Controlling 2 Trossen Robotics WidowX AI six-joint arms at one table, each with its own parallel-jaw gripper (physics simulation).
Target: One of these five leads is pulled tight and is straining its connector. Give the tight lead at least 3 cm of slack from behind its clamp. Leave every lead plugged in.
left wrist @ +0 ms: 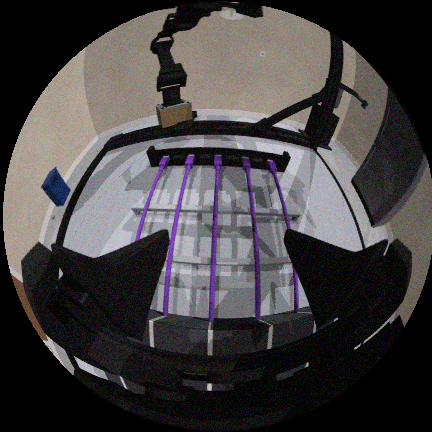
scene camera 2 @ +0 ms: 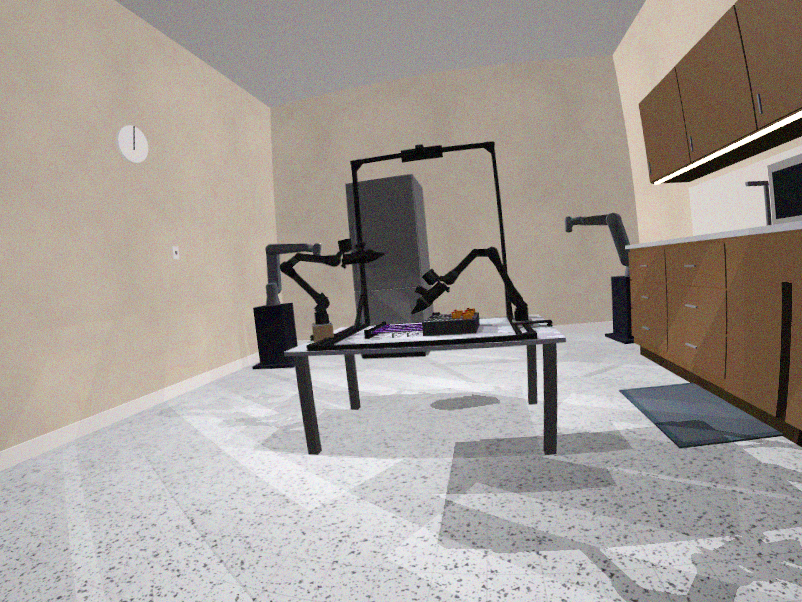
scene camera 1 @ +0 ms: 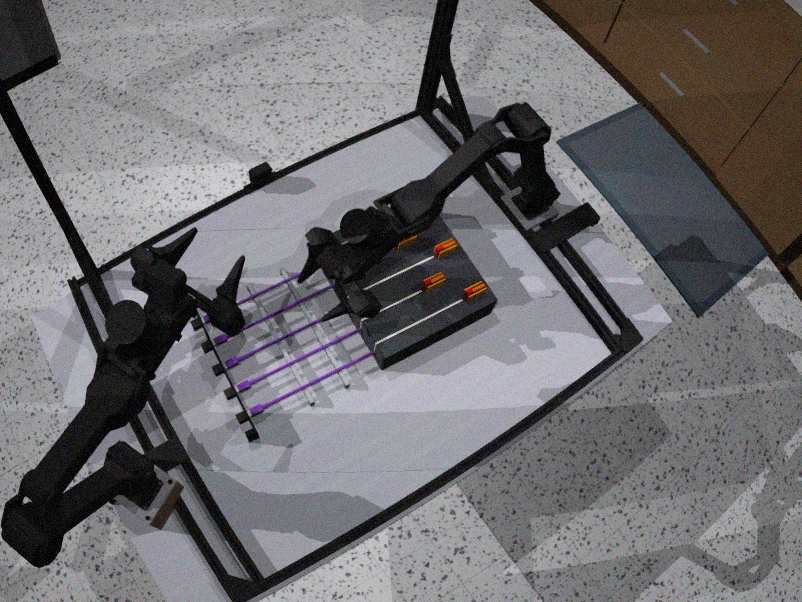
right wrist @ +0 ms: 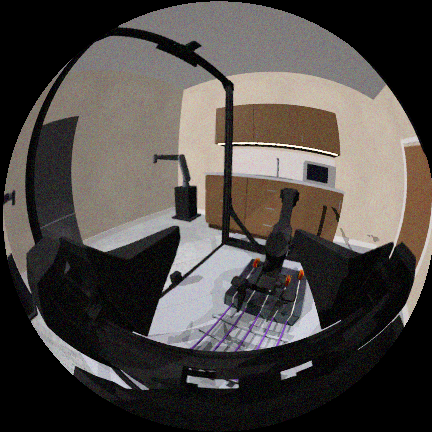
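Where they show: left gripper, fingertip midpoint: [left wrist: 228, 235] [scene camera 2: 413, 312] [scene camera 1: 310, 301] [right wrist: 251, 317]; right gripper, fingertip midpoint: [scene camera 2: 382, 254] [scene camera 1: 219, 242] [right wrist: 239, 234]; left arm's base at its link origin: [scene camera 2: 522, 320] [scene camera 1: 530, 204]; right arm's base at its link origin: [left wrist: 171, 103] [scene camera 2: 321, 323] [scene camera 1: 141, 486].
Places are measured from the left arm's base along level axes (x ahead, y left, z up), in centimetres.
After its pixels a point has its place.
Observation:
Purple leads [scene camera 1: 301, 347] [left wrist: 214, 260] {x 54.9, y 1.0, z 0.3 cm} run side by side from plugs in a black connector rail [left wrist: 151, 156] {x 75.2, y 14.3, z 0.4 cm} to a dark box [scene camera 1: 414, 311] {x 38.4, y 10.1, z 4.2 cm} [scene camera 2: 450, 325] [left wrist: 240, 337] {x 46.6, y -1.1, z 4.2 cm}. White lines cross the box top to orange-and-red clamps [scene camera 1: 433, 281] {x 32.7, y 7.5, z 6.5 cm} [scene camera 1: 474, 290] {x 26.9, y 12.9, z 6.5 cm}; my left arm covers part of that row. I cannot tell which lead is tight. My left gripper [scene camera 1: 316, 298] {x 55.0, y 0.1, z 7.6 cm} [scene camera 2: 414, 312] {x 55.0, y 0.1, z 7.6 cm} [left wrist: 228, 235] {x 55.0, y 0.1, z 7.6 cm} is open and empty, pointing down above the leads beside the box's lead-side edge. My right gripper [scene camera 1: 218, 244] {x 68.9, y -1.3, z 38.9 cm} [scene camera 2: 382, 254] {x 68.9, y -1.3, z 38.9 cm} [right wrist: 239, 234] {x 68.9, y -1.3, z 38.9 cm} is open and empty, high above the rail end of the table.
Two thin grey crossbars [scene camera 1: 311, 398] {x 62.9, y 13.9, z -0.3 cm} [scene camera 1: 345, 382] {x 55.8, y 14.4, z -0.3 cm} lie across the leads' path between rail and box. A black frame [scene camera 1: 432, 71] {x 5.9, y -33.8, z 14.2 cm} [scene camera 2: 498, 213] {x 6.3, y -32.6, z 58.2 cm} rises at the table's edges. A small black block [scene camera 1: 260, 172] {x 48.7, y -33.7, z 3.1 cm} sits on the far table edge in scene camera 1.

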